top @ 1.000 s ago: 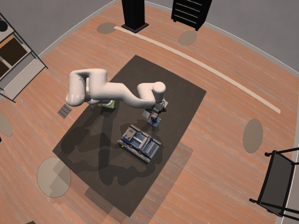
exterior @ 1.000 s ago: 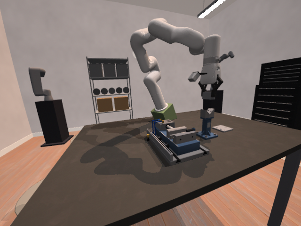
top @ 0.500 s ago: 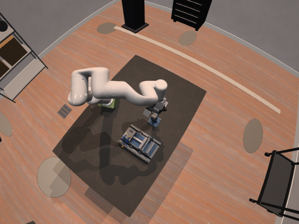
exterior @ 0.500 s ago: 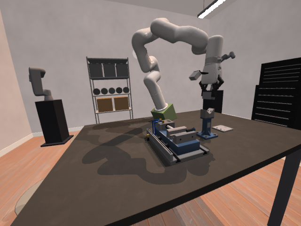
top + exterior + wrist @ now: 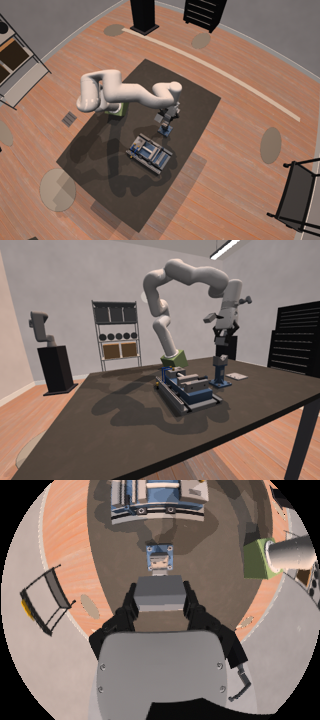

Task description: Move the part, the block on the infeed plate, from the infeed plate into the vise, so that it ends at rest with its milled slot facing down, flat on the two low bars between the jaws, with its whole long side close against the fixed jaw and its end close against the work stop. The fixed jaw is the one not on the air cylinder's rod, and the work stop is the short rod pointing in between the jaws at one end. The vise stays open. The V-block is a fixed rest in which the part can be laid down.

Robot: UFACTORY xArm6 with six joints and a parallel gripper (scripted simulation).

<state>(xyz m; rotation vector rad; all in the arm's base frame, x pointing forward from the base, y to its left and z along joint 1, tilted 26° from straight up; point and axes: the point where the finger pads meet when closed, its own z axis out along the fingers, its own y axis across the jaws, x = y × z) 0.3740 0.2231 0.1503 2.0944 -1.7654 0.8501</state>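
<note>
The part is 1 cm below my hand. From my hand the other things lie so: air cylinder: 6 cm behind, 24 cm to the right, 17 cm below; grey rail: 5 cm ahead, 32 cm to the right, 21 cm below.
</note>
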